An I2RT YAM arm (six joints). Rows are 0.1 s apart.
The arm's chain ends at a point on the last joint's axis. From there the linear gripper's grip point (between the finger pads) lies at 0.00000 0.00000 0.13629 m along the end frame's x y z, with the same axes.
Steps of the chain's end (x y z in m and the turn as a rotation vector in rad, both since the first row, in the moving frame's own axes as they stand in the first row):
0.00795 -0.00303 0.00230 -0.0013 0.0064 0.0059
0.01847 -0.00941 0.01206 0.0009 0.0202 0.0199
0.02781 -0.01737 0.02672 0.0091 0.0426 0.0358
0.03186 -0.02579 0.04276 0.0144 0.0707 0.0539
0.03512 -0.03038 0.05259 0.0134 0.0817 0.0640
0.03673 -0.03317 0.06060 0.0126 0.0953 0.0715
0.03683 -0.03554 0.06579 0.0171 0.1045 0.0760
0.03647 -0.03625 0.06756 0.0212 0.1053 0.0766
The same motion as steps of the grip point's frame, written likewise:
0.00882 -0.00285 0.00230 -0.0013 0.0064 0.0059
0.02122 -0.00951 0.01203 0.0009 0.0202 0.0199
0.03364 -0.01851 0.02659 0.0091 0.0426 0.0358
0.04154 -0.02749 0.04241 0.0144 0.0707 0.0539
0.04629 -0.03185 0.05212 0.0134 0.0817 0.0640
0.04975 -0.03442 0.05997 0.0126 0.0953 0.0715
0.05112 -0.03732 0.06503 0.0171 0.1045 0.0760
0.05089 -0.03858 0.06677 0.0212 0.1053 0.0766

